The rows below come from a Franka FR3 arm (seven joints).
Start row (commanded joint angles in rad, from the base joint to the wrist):
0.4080 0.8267 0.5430 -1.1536 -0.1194 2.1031 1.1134
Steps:
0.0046 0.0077 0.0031 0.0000 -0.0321 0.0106 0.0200
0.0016 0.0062 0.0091 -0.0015 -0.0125 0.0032 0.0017
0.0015 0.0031 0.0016 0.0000 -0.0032 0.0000 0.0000
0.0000 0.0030 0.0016 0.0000 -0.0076 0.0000 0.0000
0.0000 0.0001 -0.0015 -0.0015 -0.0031 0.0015 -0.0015
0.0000 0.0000 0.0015 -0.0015 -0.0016 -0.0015 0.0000
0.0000 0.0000 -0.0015 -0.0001 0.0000 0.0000 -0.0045
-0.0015 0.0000 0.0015 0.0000 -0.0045 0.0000 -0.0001
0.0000 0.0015 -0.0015 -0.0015 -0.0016 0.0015 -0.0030
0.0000 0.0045 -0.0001 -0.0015 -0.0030 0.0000 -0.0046
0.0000 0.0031 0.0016 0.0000 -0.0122 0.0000 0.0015
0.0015 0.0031 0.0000 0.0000 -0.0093 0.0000 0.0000
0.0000 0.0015 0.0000 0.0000 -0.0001 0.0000 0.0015
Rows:
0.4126 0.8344 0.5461 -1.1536 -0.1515 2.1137 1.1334
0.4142 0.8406 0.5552 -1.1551 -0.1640 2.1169 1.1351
0.4157 0.8437 0.5568 -1.1551 -0.1672 2.1169 1.1351
0.4157 0.8467 0.5584 -1.1551 -0.1748 2.1169 1.1351
0.4157 0.8468 0.5569 -1.1566 -0.1779 2.1184 1.1336
0.4157 0.8468 0.5584 -1.1581 -0.1795 2.1169 1.1336
0.4157 0.8468 0.5569 -1.1582 -0.1795 2.1169 1.1291
0.4142 0.8468 0.5584 -1.1582 -0.1840 2.1169 1.1290
0.4142 0.8483 0.5569 -1.1597 -0.1856 2.1184 1.1260
0.4142 0.8528 0.5568 -1.1612 -0.1886 2.1184 1.1214
0.4142 0.8559 0.5584 -1.1612 -0.2008 2.1184 1.1229
0.4157 0.8590 0.5584 -1.1612 -0.2101 2.1184 1.1229
0.4157 0.8605 0.5584 -1.1612 -0.2102 2.1184 1.1244

